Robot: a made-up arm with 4 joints.
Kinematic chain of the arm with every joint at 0, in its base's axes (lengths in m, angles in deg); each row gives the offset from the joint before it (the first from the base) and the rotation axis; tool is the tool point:
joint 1: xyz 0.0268 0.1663 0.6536 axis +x
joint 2: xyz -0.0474 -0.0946 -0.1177 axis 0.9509 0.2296 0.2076
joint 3: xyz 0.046 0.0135 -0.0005 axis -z
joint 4: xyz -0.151 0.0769 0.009 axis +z
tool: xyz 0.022 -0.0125 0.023
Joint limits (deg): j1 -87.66..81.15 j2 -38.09..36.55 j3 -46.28..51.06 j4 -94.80..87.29
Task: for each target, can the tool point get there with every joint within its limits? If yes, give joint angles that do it. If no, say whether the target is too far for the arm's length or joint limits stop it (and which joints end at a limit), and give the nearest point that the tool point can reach.
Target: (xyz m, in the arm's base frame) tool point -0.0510 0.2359 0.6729
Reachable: yes | joints 60.04 13.39 28.36 70.72
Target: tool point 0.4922 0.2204 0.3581
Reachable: no: too far | nearest point 0.0434 0.2027 0.4546 | short by 0.459 m
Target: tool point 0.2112 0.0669 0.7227
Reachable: no: joint limits stop it (at a limit: joint 1, joint 2, joint 3, joint 4) | nearest point 0.0056 0.1637 0.6966 | short by 0.229 m
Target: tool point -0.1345 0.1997 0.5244
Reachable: yes | joints 60.83 -29.24 -33.82 -62.31
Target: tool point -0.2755 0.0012 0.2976
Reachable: no: too far | nearest point -0.1163 0.0735 0.4535 | short by 0.234 m
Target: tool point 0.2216 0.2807 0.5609
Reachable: no: joint limits stop it (at a limit: joint 2, joint 3) | nearest point 0.0428 0.3208 0.5284 | short by 0.186 m
